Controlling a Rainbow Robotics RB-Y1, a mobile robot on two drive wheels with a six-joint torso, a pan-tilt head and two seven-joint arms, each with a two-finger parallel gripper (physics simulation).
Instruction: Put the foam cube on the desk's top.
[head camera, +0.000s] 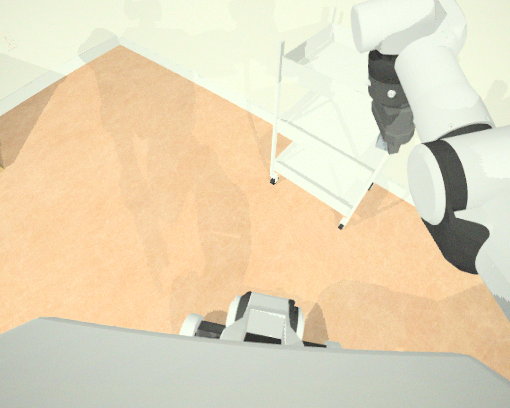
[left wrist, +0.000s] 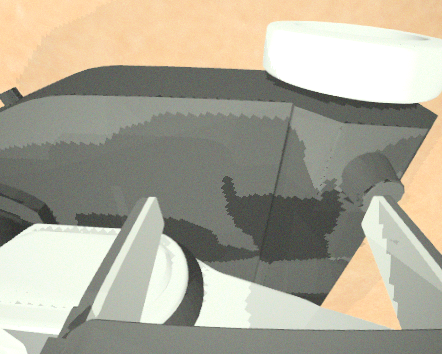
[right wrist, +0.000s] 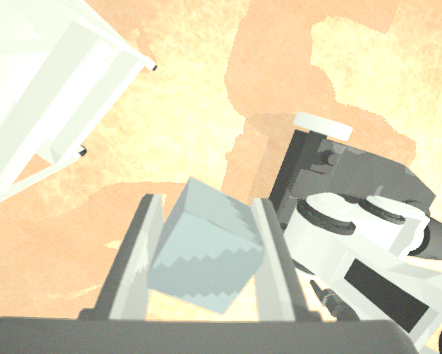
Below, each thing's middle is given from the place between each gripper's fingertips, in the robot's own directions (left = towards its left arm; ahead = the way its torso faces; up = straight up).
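Here is the foam cube (right wrist: 210, 247), and my right hand is 2 cm below it and 1 cm to the right of it.
Counted from my left hand, the foam cube is 47 cm to the right, 50 cm ahead and 50 cm above.
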